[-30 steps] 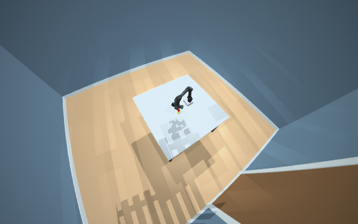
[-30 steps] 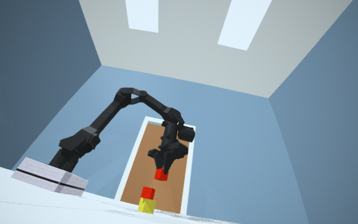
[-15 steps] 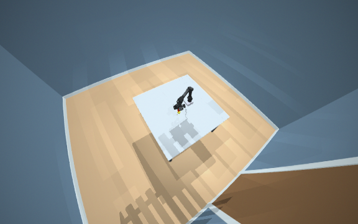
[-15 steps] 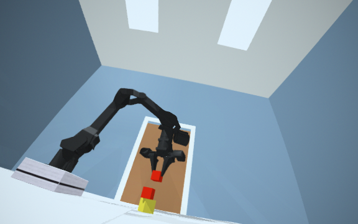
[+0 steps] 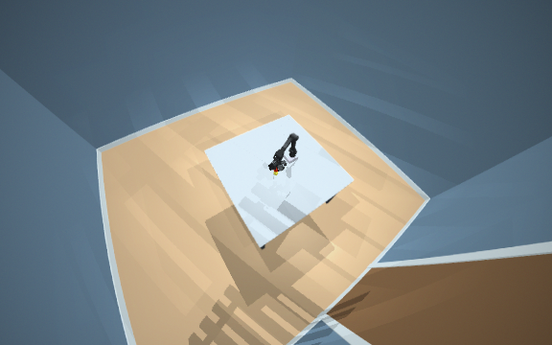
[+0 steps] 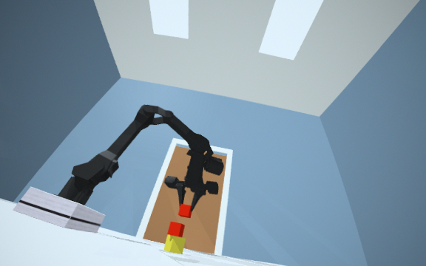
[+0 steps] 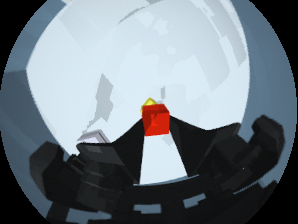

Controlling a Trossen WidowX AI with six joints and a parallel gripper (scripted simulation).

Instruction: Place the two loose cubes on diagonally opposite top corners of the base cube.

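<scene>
Right now the yellow base cube is 10 mm behind my gripper tip, 20 mm to the right of it and 100 mm below it.
</scene>
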